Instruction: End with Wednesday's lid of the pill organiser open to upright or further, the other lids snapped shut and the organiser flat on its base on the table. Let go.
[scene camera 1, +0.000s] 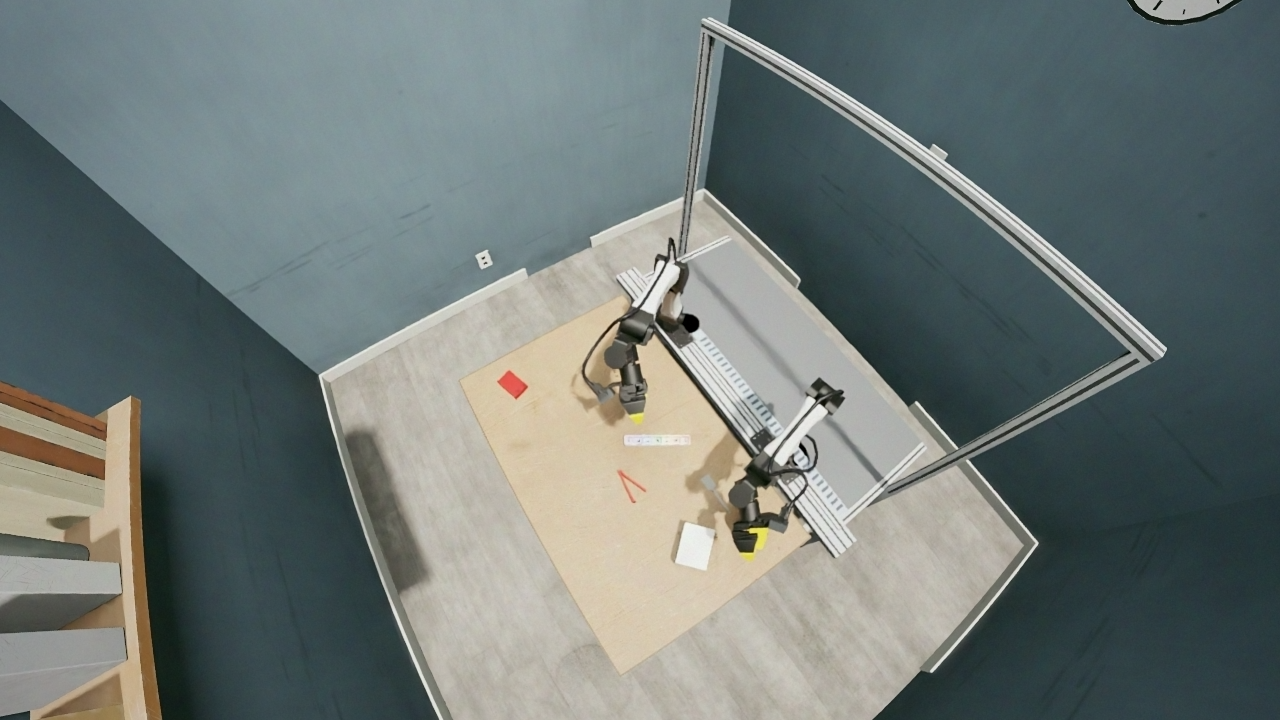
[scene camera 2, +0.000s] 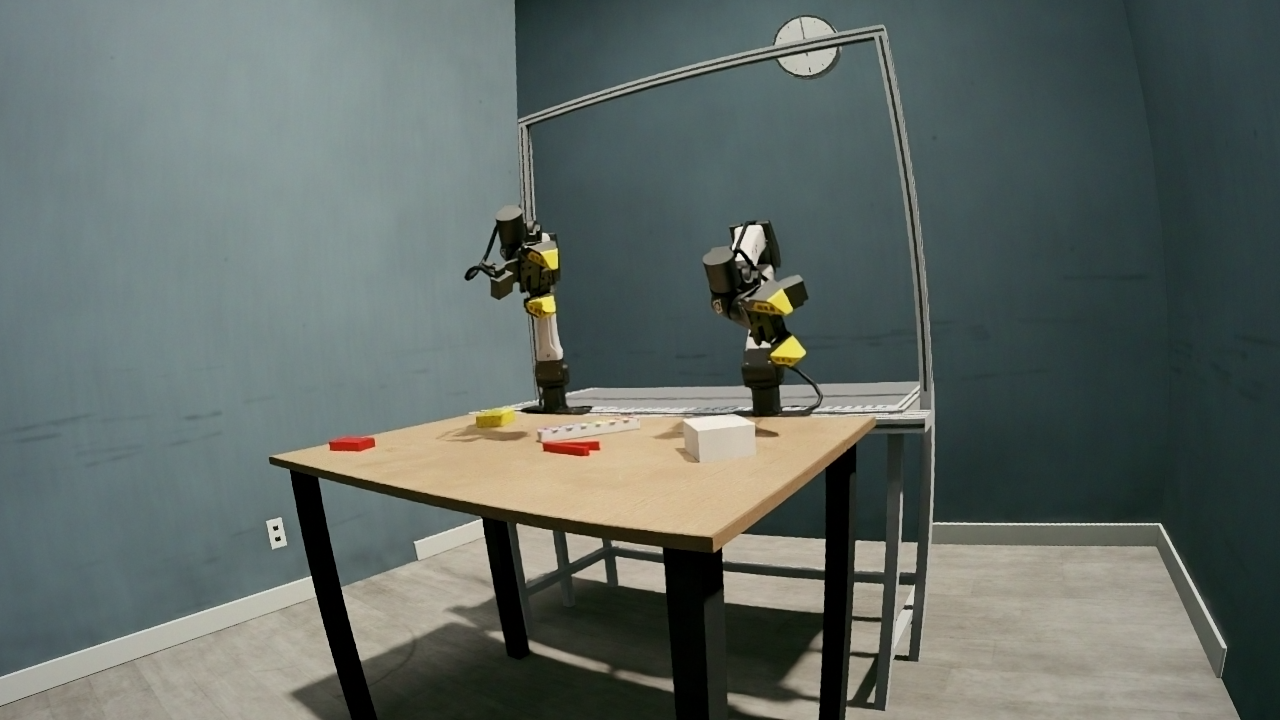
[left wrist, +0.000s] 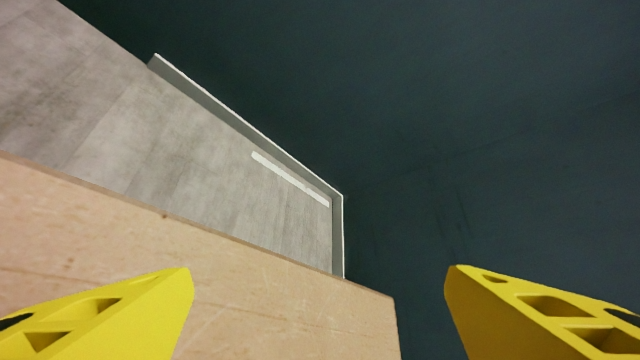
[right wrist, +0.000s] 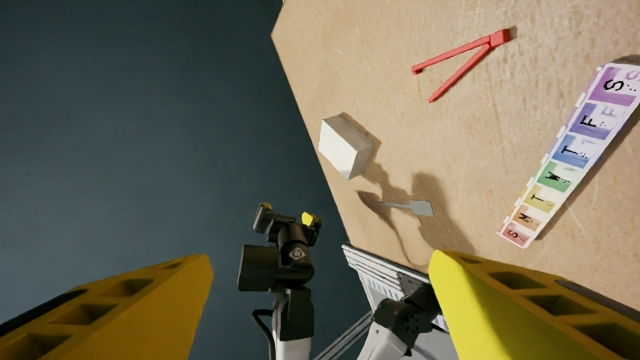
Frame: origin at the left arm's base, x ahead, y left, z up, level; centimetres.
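Where they show: left gripper, fingertip midpoint: (scene camera 1: 755, 554) (scene camera 2: 797, 334) (left wrist: 318, 277) (right wrist: 286, 210); right gripper, fingertip midpoint: (scene camera 1: 639, 419) (scene camera 2: 553, 290) (right wrist: 321, 263); left arm's base, origin of the base link: (right wrist: 434, 295); right arm's base, origin of the base link: (scene camera 1: 670, 326) (scene camera 2: 555, 412).
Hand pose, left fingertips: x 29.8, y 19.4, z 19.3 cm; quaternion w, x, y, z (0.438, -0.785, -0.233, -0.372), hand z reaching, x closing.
Observation:
Each offset is from my left fingertips to the centre of the thing. "spot": to the spot under its first point.
The pill organiser @[dx +0.0, dy -45.1, dz -16.5 cm] (scene camera 1: 657, 439) (scene camera 2: 588, 429) (right wrist: 575, 150) is a long white strip, flat on its base on the table, with seven coloured, lettered compartments. Its lids look down; whether each is snapped cannot be told. Wednesday's green lid @[spot: dx +0.1, dy -45.2, dz -15.3 cm] (right wrist: 556, 176) is in the middle of the row and looks down. My left gripper (scene camera 1: 753, 547) (scene camera 2: 787, 325) (left wrist: 318, 277) is open and empty, above the table beyond the white box, away from the organiser. My right gripper (scene camera 1: 636, 418) (scene camera 2: 542, 282) is open and empty, raised above the table to one side of the organiser.
A white box @[dx +9.6, dy -11.1, dz -15.3 cm] (scene camera 1: 694, 546) (scene camera 2: 718, 437) (right wrist: 345, 145), a red V-shaped item @[dx +13.9, dy -37.7, dz -17.0 cm] (scene camera 1: 631, 486) (scene camera 2: 570, 446) (right wrist: 462, 62), a red block @[dx +30.8, dy -89.0, dz -16.8 cm] (scene camera 1: 512, 384) (scene camera 2: 350, 443), a yellow block @[dx -7.1, dy -79.7, dz -16.4 cm] (scene camera 2: 494, 417) and a grey flat-bladed tool @[dx -5.9, dy -20.3, dz -17.7 cm] (scene camera 1: 708, 481) (right wrist: 421, 207) lie on the table.

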